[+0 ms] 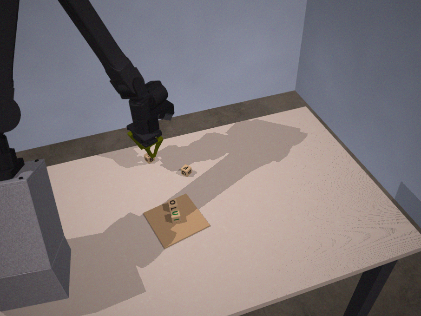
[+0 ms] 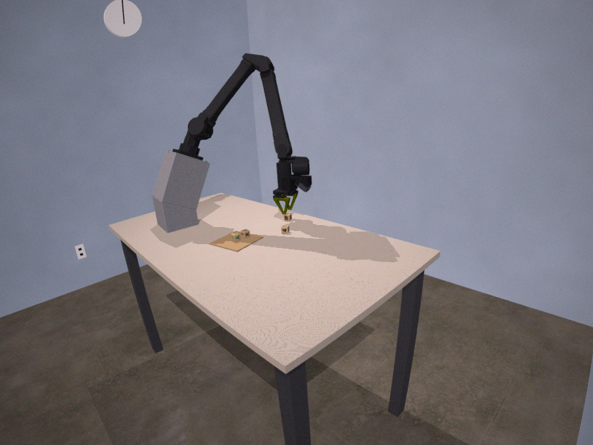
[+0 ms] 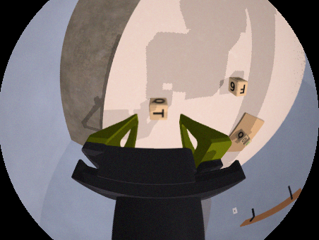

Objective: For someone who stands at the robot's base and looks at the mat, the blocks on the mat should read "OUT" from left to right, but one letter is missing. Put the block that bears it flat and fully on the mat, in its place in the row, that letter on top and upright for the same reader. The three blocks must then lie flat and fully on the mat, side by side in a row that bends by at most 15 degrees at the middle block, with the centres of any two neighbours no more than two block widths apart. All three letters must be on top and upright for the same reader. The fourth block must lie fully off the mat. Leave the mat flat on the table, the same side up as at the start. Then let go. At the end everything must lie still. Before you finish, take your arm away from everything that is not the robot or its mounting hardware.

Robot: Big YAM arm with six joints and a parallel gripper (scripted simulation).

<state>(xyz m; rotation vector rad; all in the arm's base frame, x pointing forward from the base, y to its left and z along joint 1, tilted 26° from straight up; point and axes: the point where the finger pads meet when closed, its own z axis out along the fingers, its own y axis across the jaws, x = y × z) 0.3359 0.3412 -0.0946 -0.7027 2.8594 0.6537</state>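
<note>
Right now my hand is 30 mm above the T block. Also, from my hand: U block: 270 mm to the right, 40 mm ahead, 30 mm below; mat: 270 mm to the right, 40 mm below, 40 mm ahead.
</note>
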